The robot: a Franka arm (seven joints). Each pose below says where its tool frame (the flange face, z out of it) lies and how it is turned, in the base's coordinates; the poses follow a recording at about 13 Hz.
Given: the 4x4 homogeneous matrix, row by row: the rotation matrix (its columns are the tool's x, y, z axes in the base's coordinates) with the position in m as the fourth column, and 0 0 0 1 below. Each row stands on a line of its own.
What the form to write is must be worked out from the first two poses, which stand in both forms.
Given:
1:
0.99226, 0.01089, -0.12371, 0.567
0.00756, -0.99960, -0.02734, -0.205
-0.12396, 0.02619, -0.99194, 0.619
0, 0, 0, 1
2:
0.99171, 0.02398, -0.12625, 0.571
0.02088, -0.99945, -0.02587, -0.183
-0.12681, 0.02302, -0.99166, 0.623
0, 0, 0, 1
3:
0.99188, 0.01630, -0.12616, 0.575
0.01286, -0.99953, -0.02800, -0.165
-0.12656, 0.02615, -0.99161, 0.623
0, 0, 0, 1
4:
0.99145, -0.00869, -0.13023, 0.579
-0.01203, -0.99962, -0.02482, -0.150
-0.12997, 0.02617, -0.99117, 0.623
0, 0, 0, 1
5:
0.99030, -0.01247, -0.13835, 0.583
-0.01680, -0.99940, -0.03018, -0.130
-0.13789, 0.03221, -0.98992, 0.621
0, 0, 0, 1
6:
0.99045, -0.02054, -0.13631, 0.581
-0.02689, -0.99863, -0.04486, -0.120
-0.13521, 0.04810, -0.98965, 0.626
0, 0, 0, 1
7:
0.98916, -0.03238, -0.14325, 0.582
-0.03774, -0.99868, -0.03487, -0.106
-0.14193, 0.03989, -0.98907, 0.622
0, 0, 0, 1
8:
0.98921, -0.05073, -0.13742, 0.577
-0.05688, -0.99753, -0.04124, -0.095
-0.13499, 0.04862, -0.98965, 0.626
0, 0, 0, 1
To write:
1: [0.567, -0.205, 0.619, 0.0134, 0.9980, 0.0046, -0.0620]
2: [0.571, -0.183, 0.623, 0.0122, 0.9978, 0.0112, -0.0634]
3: [0.575, -0.165, 0.623, 0.0136, 0.9979, 0.0073, -0.0633]
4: [0.579, -0.150, 0.623, 0.0128, 0.9978, -0.0052, -0.0652]
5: [0.583, -0.130, 0.621, 0.0156, 0.9975, -0.0073, -0.0692]
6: [0.581, -0.120, 0.626, 0.0233, 0.9973, -0.0119, -0.0681]
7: [0.582, -0.106, 0.622, 0.0187, 0.9971, -0.0176, -0.0715]
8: [0.577, -0.095, 0.626, 0.0225, 0.9970, -0.0270, -0.0683]
